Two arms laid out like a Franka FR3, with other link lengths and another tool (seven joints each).
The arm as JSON. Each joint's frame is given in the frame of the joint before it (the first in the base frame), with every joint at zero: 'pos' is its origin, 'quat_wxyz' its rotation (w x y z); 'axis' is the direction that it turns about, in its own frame. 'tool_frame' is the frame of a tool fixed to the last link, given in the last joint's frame.
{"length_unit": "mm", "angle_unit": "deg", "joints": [
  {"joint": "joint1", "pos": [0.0, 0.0, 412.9], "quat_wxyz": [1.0, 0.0, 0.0, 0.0], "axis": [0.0, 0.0, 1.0]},
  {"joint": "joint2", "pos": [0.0, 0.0, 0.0], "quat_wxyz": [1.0, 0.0, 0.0, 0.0], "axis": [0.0, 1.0, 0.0]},
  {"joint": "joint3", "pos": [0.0, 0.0, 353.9], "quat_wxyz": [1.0, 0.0, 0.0, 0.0], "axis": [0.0, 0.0, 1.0]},
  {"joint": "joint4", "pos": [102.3, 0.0, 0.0], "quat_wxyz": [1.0, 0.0, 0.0, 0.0], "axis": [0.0, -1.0, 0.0]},
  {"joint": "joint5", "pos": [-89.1, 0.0, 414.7], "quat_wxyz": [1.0, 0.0, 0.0, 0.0], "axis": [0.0, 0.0, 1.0]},
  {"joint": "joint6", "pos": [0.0, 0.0, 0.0], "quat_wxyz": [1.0, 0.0, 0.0, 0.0], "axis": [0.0, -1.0, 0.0]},
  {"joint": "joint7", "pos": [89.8, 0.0, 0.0], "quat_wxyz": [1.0, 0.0, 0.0, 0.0], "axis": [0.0, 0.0, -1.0]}
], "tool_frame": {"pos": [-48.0, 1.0, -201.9], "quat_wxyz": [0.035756, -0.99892, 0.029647, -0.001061]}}
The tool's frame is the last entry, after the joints.
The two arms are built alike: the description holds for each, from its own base.
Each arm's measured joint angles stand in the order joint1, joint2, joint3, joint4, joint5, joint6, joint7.
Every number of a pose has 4 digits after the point.
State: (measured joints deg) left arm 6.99 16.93 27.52 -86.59 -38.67 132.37 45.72; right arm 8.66 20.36 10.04 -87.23 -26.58 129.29 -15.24
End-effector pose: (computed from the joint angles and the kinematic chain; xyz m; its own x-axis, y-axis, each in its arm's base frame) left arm 0.6762 0.3692 0.5816 0.7572 0.0137 0.6531 0.0549 -0.9976 -0.0428; right arm 0.7467 0.1656 0.5145 0.6795 0.6920 0.2438 0.5952 -0.7142 0.3682
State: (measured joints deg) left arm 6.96 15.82 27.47 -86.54 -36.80 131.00 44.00; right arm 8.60 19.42 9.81 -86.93 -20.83 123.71 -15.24
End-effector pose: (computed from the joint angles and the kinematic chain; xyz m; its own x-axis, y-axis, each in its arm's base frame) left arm 0.6697 0.3658 0.5920 0.7663 0.0191 0.6422 0.0577 -0.9976 -0.0392; right arm 0.7271 0.1629 0.5143 0.7447 0.6323 0.2136 0.5760 -0.7706 0.2728
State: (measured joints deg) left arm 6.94 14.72 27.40 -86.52 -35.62 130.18 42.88; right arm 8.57 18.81 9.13 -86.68 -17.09 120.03 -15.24
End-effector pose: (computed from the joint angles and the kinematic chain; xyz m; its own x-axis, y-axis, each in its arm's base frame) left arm 0.6644 0.3633 0.6033 0.7674 0.0225 0.6408 0.0606 -0.9975 -0.0375; right arm 0.7147 0.1572 0.5151 0.7854 0.5899 0.1875 0.5544 -0.8052 0.2106
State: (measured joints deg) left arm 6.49 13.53 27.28 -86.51 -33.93 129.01 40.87; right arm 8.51 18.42 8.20 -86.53 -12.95 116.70 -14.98
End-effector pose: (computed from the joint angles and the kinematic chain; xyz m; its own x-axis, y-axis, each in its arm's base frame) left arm 0.6603 0.3546 0.6144 0.7736 0.0297 0.6330 0.0632 -0.9975 -0.0304; right arm 0.7030 0.1516 0.5130 0.8256 0.5407 0.1612 0.5232 -0.8407 0.1397
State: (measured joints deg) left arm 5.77 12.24 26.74 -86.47 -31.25 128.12 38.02; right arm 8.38 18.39 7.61 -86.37 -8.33 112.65 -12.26
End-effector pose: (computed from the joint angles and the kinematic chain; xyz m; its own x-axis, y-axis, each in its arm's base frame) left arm 0.6588 0.3404 0.6266 0.7820 0.0326 0.6224 0.0662 -0.9973 -0.0310; right arm 0.6872 0.1528 0.5062 0.8814 0.4566 0.1213 0.4542 -0.8896 0.0481
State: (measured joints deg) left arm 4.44 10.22 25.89 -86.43 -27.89 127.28 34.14; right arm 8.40 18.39 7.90 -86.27 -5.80 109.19 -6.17
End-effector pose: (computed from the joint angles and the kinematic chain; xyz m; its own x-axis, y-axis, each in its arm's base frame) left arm 0.6582 0.3166 0.6470 0.7856 0.0342 0.6178 0.0686 -0.9971 -0.0320; right arm 0.6710 0.1642 0.5020 0.9345 0.3472 0.0788 0.3492 -0.9369 -0.0128
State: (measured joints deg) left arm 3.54 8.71 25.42 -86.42 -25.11 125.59 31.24; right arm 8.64 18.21 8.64 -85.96 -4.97 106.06 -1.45
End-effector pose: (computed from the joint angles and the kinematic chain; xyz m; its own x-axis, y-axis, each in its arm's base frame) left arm 0.6532 0.3003 0.6594 0.7983 0.0366 0.6012 0.0689 -0.9972 -0.0308; right arm 0.6566 0.1777 0.5037 0.9597 0.2785 0.0377 0.2798 -0.9594 -0.0355
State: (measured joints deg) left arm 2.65 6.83 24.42 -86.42 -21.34 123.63 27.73; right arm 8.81 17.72 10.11 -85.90 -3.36 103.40 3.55
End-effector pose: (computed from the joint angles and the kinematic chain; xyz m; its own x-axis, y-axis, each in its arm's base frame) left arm 0.6466 0.2802 0.6745 0.8137 0.0341 0.5802 0.0689 -0.9969 -0.0380; right arm 0.6393 0.2005 0.5084 0.9771 0.2126 0.0014 0.2122 -0.9748 -0.0680
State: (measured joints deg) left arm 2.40 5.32 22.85 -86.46 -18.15 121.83 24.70; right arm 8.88 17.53 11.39 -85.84 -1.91 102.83 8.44
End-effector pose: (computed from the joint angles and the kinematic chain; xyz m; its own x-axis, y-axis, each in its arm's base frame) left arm 0.6410 0.2617 0.6852 0.8282 0.0322 0.5595 0.0685 -0.9967 -0.0440; right arm 0.6302 0.2220 0.5116 0.9893 0.1453 -0.0089 0.1438 -0.9848 -0.0972
